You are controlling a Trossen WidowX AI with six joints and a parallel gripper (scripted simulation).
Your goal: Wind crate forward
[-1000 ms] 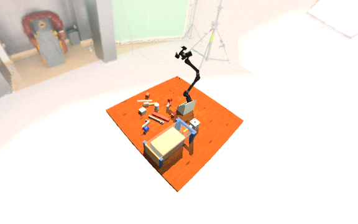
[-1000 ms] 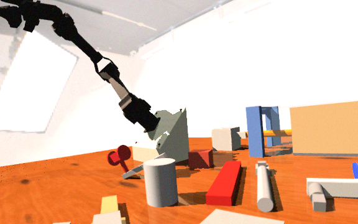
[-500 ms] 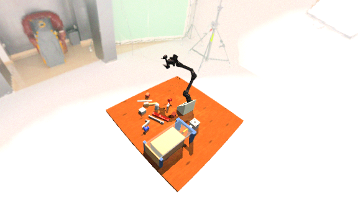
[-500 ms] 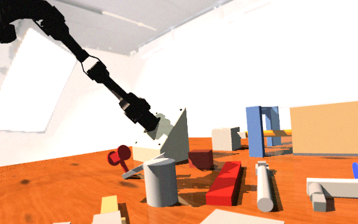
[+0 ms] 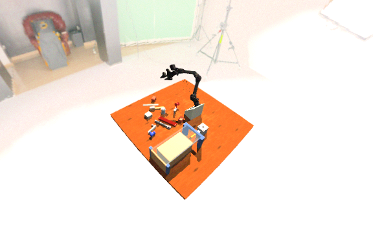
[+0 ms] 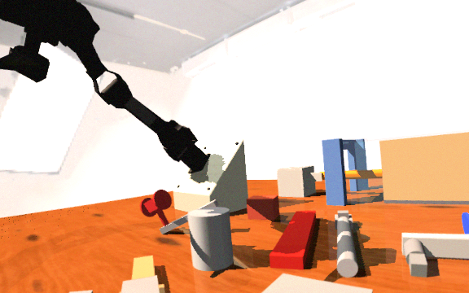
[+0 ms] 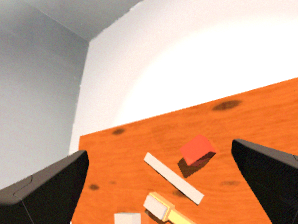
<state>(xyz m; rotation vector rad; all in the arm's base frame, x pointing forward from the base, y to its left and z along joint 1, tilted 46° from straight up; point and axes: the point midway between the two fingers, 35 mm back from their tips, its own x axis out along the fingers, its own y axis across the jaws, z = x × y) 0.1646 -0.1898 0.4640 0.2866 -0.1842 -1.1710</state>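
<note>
Right now my gripper tip is 30 mm past the red knob, 260 mm to the right of it and 270 mm above it. Also, from my gripper tip: blue piece: 480 mm ahead, 380 mm to the left, 300 mm below; then red bar: 220 mm ahead, 350 mm to the left, 310 mm below; then tan brush: 180 mm ahead, 100 mm to the left, 300 mm below.
</note>
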